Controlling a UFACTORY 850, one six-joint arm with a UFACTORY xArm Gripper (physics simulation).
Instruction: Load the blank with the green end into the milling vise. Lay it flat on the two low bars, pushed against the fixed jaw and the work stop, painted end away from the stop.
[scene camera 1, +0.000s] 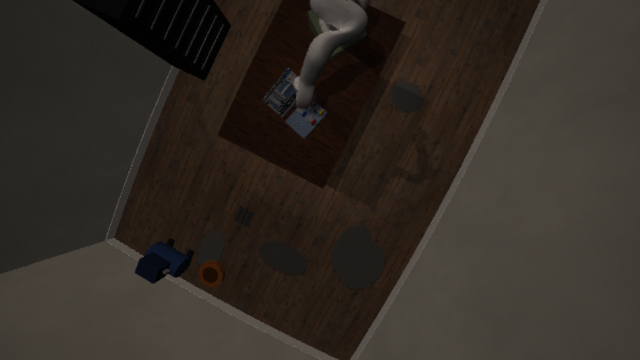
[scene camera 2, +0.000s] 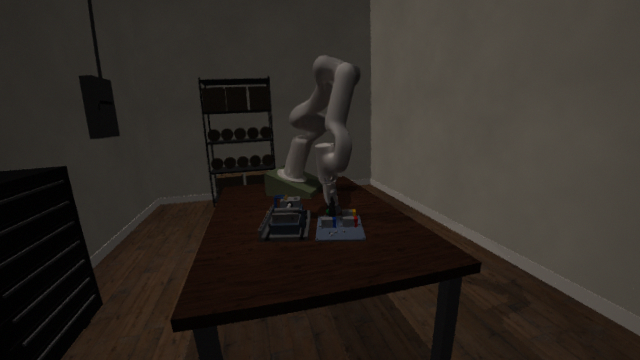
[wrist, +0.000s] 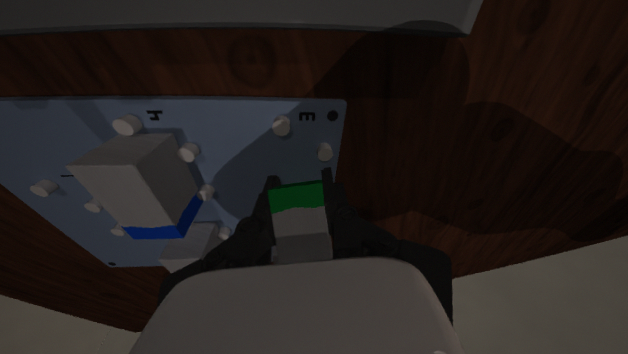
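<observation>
My gripper (wrist: 303, 186) (scene camera 2: 332, 212) is shut on the grey blank with the green end (wrist: 301, 220), whose green end faces up the wrist view. It is low over the light blue plate (wrist: 230, 112) (scene camera 2: 341, 236) (scene camera 1: 300, 129), near the corner marked E. Whether the blank touches the plate is hidden. The milling vise (scene camera 2: 286, 228) (scene camera 1: 282, 94) stands beside the plate, left of it in the second scene view. A grey edge of its base (wrist: 225, 15) crosses the top of the wrist view. The low bars and work stop are too small and dark to make out.
A blank with a blue end (wrist: 135, 185) (scene camera 2: 328, 222) lies on the plate among white pegs (wrist: 281, 126). Blanks with a red end (scene camera 2: 349, 221) and a yellow end (scene camera 2: 348, 213) lie near it. The green robot base (scene camera 2: 285, 186) stands behind the vise on the dark wooden table (scene camera 2: 320, 270).
</observation>
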